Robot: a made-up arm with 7 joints. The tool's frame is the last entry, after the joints. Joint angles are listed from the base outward.
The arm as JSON. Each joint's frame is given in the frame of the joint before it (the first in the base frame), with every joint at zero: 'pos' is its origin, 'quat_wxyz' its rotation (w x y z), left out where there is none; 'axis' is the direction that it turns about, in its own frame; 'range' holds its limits. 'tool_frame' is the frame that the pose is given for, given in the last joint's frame.
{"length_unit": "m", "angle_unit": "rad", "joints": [
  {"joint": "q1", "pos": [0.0, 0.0, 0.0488], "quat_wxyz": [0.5, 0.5, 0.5, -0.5], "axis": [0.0, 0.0, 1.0], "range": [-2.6, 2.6]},
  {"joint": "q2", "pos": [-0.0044, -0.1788, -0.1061], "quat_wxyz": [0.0, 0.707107, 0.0, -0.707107], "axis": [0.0, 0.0, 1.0], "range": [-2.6, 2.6]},
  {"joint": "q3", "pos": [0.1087, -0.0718, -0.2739], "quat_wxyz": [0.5, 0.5, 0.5, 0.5], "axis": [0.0, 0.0, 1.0], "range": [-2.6, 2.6]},
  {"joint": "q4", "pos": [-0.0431, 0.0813, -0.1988], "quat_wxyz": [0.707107, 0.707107, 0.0, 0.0], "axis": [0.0, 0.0, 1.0], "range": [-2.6, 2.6]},
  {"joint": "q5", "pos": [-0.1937, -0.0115, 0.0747], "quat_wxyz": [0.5, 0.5, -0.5, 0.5], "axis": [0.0, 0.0, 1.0], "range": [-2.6, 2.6]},
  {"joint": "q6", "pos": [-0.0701, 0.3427, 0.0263], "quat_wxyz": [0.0, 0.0, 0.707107, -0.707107], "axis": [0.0, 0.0, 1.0], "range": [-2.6, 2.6]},
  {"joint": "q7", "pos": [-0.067, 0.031, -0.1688], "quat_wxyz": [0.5, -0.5, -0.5, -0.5], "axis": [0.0, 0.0, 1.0], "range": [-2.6, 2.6]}
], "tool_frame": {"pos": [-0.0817, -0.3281, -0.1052], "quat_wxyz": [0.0, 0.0, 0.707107, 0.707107]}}
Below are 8 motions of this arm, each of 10 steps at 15 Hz.
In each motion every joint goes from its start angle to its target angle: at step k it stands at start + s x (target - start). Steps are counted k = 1, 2, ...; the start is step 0. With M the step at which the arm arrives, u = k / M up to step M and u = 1 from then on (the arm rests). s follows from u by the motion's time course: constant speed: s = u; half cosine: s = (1 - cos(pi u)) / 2; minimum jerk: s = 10 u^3 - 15 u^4 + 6 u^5.
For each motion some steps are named. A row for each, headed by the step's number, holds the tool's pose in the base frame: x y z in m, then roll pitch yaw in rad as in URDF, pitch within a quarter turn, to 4 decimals.
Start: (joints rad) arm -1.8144 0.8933 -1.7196 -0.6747 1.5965 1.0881 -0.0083
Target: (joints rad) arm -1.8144 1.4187 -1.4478 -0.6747 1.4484 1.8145 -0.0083
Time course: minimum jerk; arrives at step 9
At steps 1, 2, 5, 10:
1: 0.1953 -0.5343 0.3397 0.9754 -0.6780 -1.5970
2: 0.1915 -0.5393 0.3032 0.9074 -0.6466 -1.5719
5: 0.1388 -0.5197 0.0406 0.4336 -0.3777 -1.4056
10: 0.0901 -0.4577 -0.1019 0.1531 -0.1730 -1.3014

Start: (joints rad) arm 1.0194 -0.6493 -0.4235 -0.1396 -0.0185 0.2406 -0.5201
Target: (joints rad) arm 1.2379 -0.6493 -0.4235 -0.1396 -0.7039 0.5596 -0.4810
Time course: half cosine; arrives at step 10
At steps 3, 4, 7, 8, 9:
3: 0.4221 -0.6761 0.4735 1.7978 -1.2589 -2.4371
4: 0.4618 -0.6869 0.4433 1.5513 -1.2968 -2.1980
7: 0.5790 -0.7007 0.3416 0.5763 -1.2936 -1.2330
8: 0.6052 -0.6995 0.3160 0.3846 -1.2640 -1.0407
9: 0.6214 -0.6978 0.2996 0.2796 -1.2411 -0.9348

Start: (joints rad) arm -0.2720 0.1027 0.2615 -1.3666 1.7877 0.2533 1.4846
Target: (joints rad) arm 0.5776 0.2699 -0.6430 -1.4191 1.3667 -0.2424 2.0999
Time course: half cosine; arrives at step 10
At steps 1, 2, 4, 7, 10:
1: 0.1244 0.2498 -0.1101 0.5007 -0.0617 1.1518
2: 0.1145 0.2508 -0.0861 0.3802 -0.0670 1.2358
4: 0.0670 0.2421 -0.0253 -0.0648 0.0393 1.4604
7: -0.0354 0.1978 0.0100 -0.9348 0.4075 1.3614
10: -0.0863 0.1737 -0.0025 -1.4051 0.4473 1.0919

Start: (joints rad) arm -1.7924 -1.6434 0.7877 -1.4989 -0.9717 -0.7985 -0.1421
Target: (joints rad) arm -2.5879 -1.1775 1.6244 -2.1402 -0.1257 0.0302 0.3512
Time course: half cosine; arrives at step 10
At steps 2, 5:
2: -0.6115 0.5935 0.1073 -2.0883 0.5356 2.5327
5: -0.3596 0.6616 0.1602 -2.4444 0.5618 2.0289

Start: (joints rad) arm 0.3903 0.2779 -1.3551 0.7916 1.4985 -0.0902 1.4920
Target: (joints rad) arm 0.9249 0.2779 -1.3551 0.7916 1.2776 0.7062 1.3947
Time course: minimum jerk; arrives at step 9
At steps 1, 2, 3, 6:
1: -0.1159 -0.2832 -0.0396 1.8712 -0.9464 -1.5399
2: -0.1088 -0.2904 -0.0480 1.8942 -0.9007 -1.5469
3: -0.0928 -0.3042 -0.0651 1.9337 -0.8082 -1.5510
6: -0.0068 -0.3487 -0.1347 2.0450 -0.4370 -1.4715

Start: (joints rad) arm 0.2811 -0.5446 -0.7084 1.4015 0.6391 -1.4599 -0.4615
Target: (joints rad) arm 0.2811 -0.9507 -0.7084 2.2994 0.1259 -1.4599 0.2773
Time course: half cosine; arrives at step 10
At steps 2, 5, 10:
2: -0.5988 -0.6961 0.1581 2.4780 0.0526 -2.8186
5: -0.7396 -0.6240 -0.1887 2.2291 0.2022 -2.8466
10: -0.7689 -0.3377 -0.5414 2.1379 0.4900 -2.9084

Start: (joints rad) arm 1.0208 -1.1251 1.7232 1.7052 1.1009 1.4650 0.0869
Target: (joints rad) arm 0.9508 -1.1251 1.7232 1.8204 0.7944 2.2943 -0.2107
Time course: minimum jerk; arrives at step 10
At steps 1, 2, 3, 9, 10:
1: -0.1927 -0.6827 -0.1010 -2.2121 0.0086 -1.5872
2: -0.1856 -0.6883 -0.0935 -2.2626 0.0242 -1.5857
3: -0.1691 -0.7011 -0.0805 -2.3693 0.0607 -1.5858
9: -0.0441 -0.8318 -0.1360 3.0535 0.4136 -1.8175
10: -0.0434 -0.8331 -0.1380 3.0438 0.4168 -1.8224

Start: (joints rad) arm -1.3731 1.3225 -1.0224 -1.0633 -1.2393 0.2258 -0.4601
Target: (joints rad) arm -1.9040 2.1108 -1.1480 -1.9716 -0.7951 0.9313 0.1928
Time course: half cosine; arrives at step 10
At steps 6, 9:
6: -0.1147 0.7501 0.7747 -0.8319 -0.9478 2.1228
9: 0.0583 0.3681 0.9877 -1.1978 -1.2618 1.9607

